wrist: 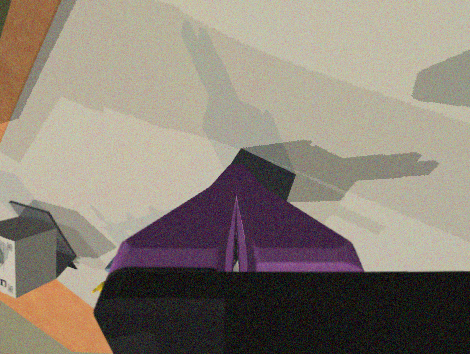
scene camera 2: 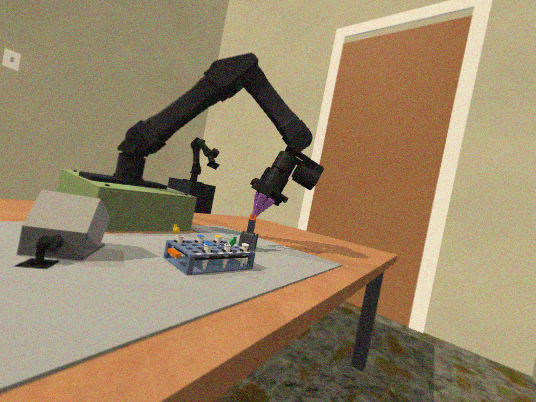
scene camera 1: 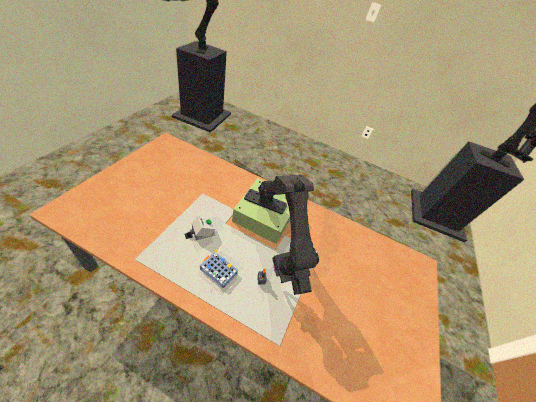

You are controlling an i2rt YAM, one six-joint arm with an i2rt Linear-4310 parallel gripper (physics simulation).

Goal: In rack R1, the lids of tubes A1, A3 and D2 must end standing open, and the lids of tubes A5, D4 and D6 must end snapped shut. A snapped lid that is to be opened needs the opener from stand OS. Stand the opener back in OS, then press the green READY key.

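Frame: origin at the arm's base, x ahead, y left, z up, level; millimetres.
Seen in the pictures: gripper, fingertip midpoint: (wrist: pixel 236 177) (scene camera 2: pixel 251 220) (scene camera 1: pixel 275 270); arm's base at its link origin: (scene camera 2: pixel 127 183) (scene camera 1: pixel 265 201).
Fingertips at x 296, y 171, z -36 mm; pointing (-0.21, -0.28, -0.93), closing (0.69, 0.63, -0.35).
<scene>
Pixels of each thing's top centre, then the offset from my fingertips to it. "*": a spot on its surface instead. Level surfaces: height alone.
- opener at its top centre: (scene camera 2: pixel 253 214) (scene camera 1: pixel 264 270) dx +30, dy -41, dz +21 mm
- Blue rack R1 at its top centre: (scene camera 2: pixel 213 230) (scene camera 1: pixel 218 263) dx +72, dy -219, dz -6 mm
- yellow lid at its top centre: (scene camera 2: pixel 177 227) dx +25, dy -257, dz -10 mm
- green lid at its top centre: (scene camera 2: pixel 233 238) dx +114, dy -214, dz -9 mm
- grey box at a spot on its surface: (wrist: pixel 36 270) (scene camera 1: pixel 203 231) * dx -36, dy -350, dz -14 mm
- small black fixture at a spot on its surface: (scene camera 2: pixel 47 247) (scene camera 1: pixel 190 233) * dx -23, dy -408, dz -46 mm
- pale mat at its surface level: dz -64 mm
My gripper (scene camera 2: pixel 254 215) (wrist: pixel 236 177) is shut, its purple fingertips together; no object shows between them. In scene camera 2 the tips appear at the orange top of the opener (scene camera 1: pixel 264 272) (scene camera 2: pixel 251 225), which stands upright in dark stand OS (scene camera 1: pixel 261 280) (scene camera 2: pixel 249 243) (wrist: pixel 275 172). The wrist view shows part of the stand beyond the fingers, which hide the opener. Blue rack R1 (scene camera 1: pixel 212 279) (scene camera 2: pixel 189 265) holds several tubes. A yellow lid (scene camera 2: pixel 176 229) and a green lid (scene camera 2: pixel 233 241) stand up; other lid states are too small to tell. The green READY key (scene camera 1: pixel 209 221) is on the grey box (scene camera 1: pixel 202 229) (scene camera 2: pixel 62 215) (wrist: pixel 36 270).
A small black fixture (scene camera 1: pixel 189 234) (scene camera 2: pixel 47 247) stands beside the grey box. The arm's green base (scene camera 1: pixel 260 220) (scene camera 2: pixel 150 210) stands behind the pale mat (scene camera 1: pixel 250 320) (scene camera 2: pixel 125 310). Two dark pedestals (scene camera 1: pixel 201 85) (scene camera 1: pixel 462 190) carry other arms away from the table.
</scene>
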